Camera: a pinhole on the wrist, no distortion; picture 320 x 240 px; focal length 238.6 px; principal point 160.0 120.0 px. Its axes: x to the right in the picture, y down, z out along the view. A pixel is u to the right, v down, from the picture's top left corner.
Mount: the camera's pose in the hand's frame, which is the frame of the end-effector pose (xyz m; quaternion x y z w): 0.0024 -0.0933 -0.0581 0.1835 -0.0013 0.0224 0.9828
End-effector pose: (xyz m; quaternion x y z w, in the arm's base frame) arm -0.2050 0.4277 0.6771 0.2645 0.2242 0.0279 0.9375
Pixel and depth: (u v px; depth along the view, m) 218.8 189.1 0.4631
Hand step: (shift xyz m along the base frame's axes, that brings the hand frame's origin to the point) 0.2771 -0.2974 0.2094
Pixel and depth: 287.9 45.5 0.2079
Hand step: 0.1404 -0.2270 -0.0754
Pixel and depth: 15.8 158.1 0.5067
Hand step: -0.0957 -0.4487 0.3490
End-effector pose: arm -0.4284 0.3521 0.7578 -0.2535 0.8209 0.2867 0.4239
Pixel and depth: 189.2 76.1 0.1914
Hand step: 0.1729 -0.0682 -0.1250
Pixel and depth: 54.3 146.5 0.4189
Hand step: 0.4227 0.1219 -0.0652
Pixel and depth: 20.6 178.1 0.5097
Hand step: 0.5201 0.2427 -0.0127
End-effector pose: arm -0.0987 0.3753 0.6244 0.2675 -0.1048 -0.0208 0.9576
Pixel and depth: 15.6 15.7 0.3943
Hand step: -0.2662 -0.4507 -0.0484
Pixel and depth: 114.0 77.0 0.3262
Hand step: -0.0978 -0.3384 0.0379
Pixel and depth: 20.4 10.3 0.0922
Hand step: -0.0478 -0.1456 -0.0863
